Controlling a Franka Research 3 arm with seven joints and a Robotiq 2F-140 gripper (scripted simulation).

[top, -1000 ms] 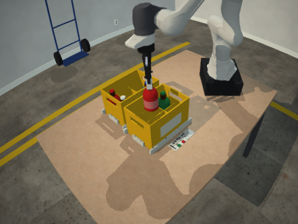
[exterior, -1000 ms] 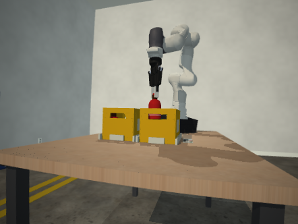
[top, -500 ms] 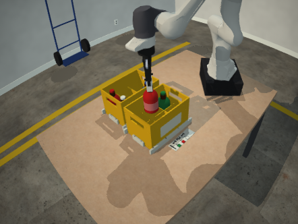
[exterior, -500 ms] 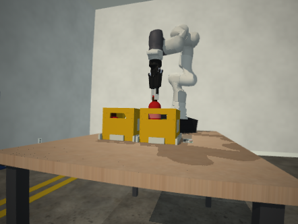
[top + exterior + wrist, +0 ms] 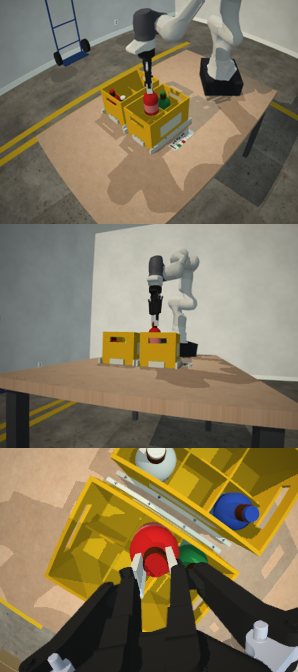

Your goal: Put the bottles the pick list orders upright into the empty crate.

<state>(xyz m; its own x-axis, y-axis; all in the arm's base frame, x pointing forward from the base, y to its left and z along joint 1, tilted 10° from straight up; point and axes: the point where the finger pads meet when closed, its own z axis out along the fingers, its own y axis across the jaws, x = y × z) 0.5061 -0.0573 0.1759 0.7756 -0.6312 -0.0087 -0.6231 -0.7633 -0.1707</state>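
My hand is 8 cm above the red-label bottle. Also, from my hand: white-capped bottle 16 cm below, 12 cm to the right, 9 cm ahead; blue-label bottle 16 cm below, 14 cm to the right, 8 cm behind; green bottle 16 cm below, 9 cm behind, 1 cm to the right.
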